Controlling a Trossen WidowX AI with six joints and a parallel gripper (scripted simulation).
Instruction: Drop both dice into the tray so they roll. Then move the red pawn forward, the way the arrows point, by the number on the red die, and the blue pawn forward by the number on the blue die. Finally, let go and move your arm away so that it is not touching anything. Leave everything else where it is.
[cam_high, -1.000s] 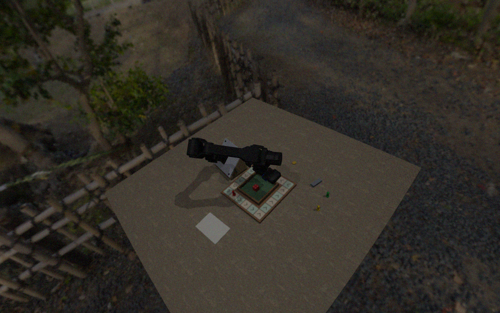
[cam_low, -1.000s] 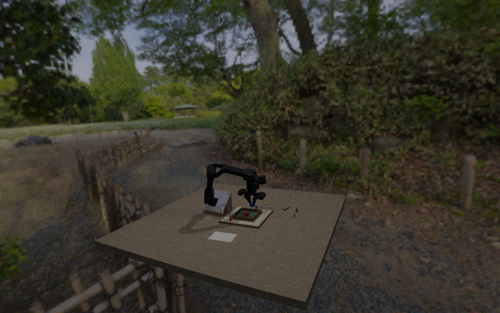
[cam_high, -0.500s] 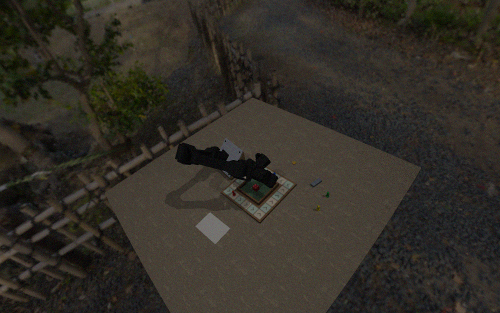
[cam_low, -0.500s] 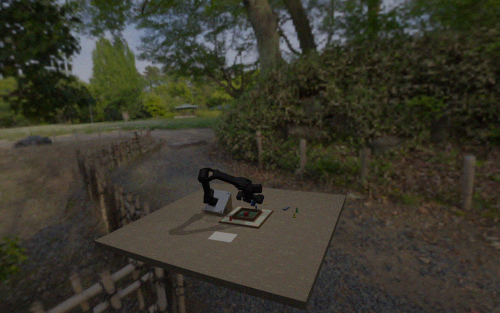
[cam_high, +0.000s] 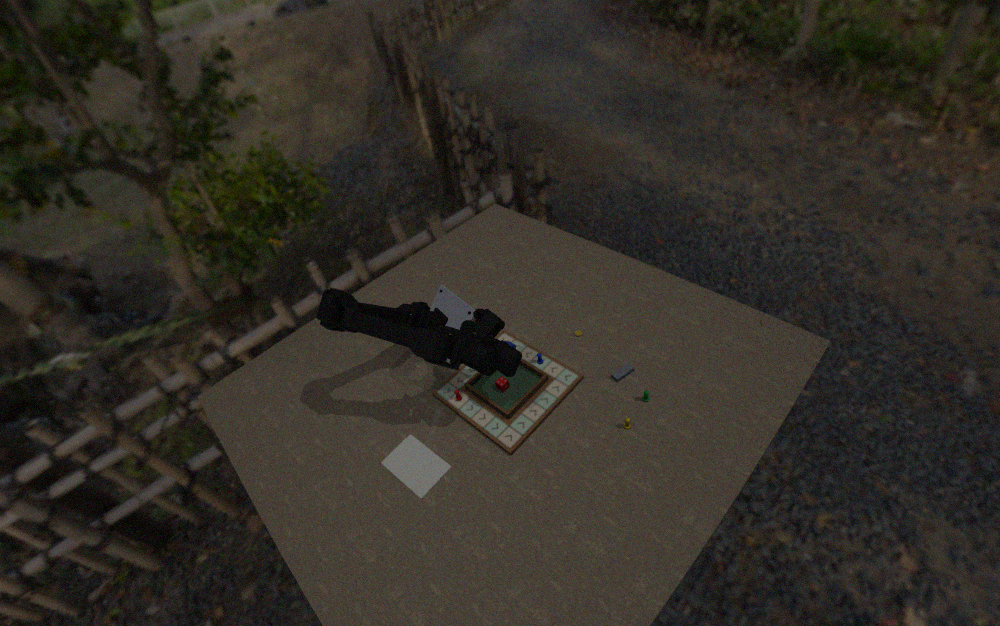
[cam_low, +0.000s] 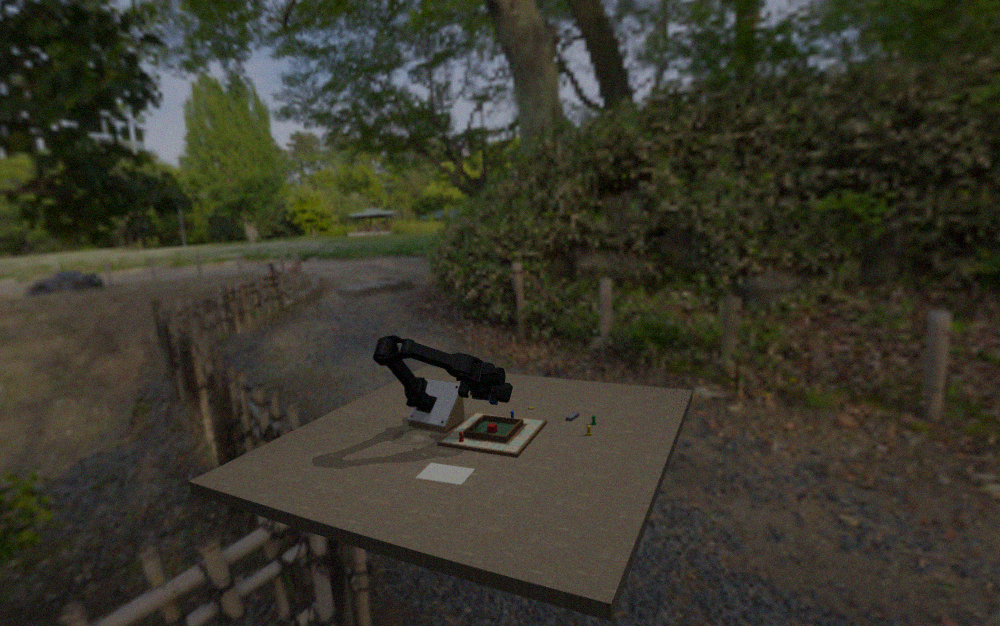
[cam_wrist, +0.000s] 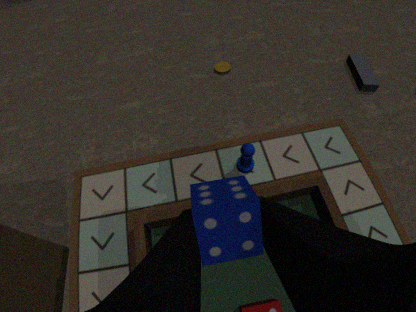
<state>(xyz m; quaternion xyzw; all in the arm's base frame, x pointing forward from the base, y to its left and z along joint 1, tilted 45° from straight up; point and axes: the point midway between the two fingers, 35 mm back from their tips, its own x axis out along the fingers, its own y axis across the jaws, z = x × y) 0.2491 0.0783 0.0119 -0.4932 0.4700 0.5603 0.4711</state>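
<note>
Right now my gripper tip is 160 mm to the left of the red pawn, 80 mm above it and 30 mm past it. Round my gripper tip: blue pawn 80 mm below, 70 mm to the left, 30 mm ahead; then grey block 200 mm to the left, 200 mm ahead, 100 mm below; then green tray 100 mm below, 40 mm to the right, 20 mm ahead.
</note>
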